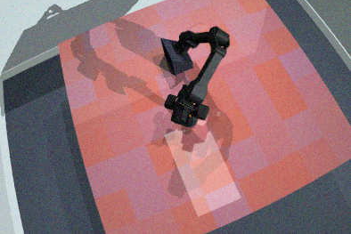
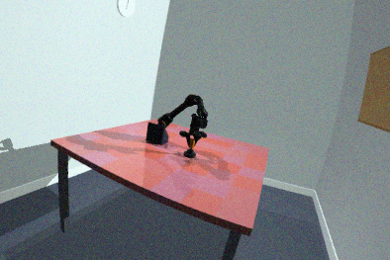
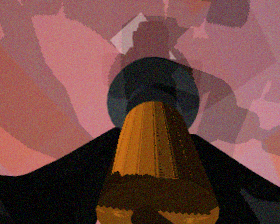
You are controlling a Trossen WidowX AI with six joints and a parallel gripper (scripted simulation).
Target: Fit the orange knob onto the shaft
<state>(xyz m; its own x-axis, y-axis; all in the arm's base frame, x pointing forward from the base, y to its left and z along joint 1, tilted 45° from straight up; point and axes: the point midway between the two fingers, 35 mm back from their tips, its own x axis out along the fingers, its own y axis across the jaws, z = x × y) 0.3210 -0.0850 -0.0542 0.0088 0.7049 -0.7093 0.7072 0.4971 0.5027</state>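
My gripper tip is now 20 mm below the orange knob. From my gripper tip the other things lie so: round dark pedestal: 40 mm below.
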